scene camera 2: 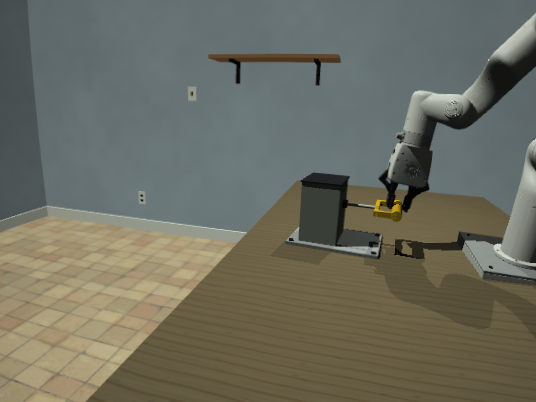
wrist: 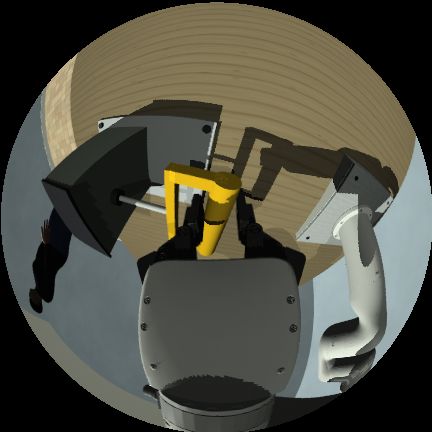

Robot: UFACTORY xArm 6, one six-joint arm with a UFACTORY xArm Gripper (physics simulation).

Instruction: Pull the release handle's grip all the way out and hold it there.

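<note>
The release handle's yellow grip (scene camera 2: 396, 215) (wrist: 212, 232) is a thick round bar on a square yellow frame. A thin light rod (scene camera 2: 364, 206) (wrist: 142, 204) joins the frame to the side of a dark grey box (scene camera 2: 321, 212) (wrist: 107, 170), and a length of rod shows between box and frame. My gripper (scene camera 2: 399, 206) (wrist: 219, 202) points down and is shut on the grip bar, with one black finger on each side, the left one inside the frame. The finger pads' contact faces are partly hidden.
The box stands on a light base plate (scene camera 2: 332, 247) on the wooden table (scene camera 2: 260, 320). My arm's base plate (scene camera 2: 477, 260) (wrist: 327, 220) is on the other side of the handle. A wall shelf (scene camera 2: 274, 58) hangs behind. A person (wrist: 50, 257) shows beyond the box in the wrist view.
</note>
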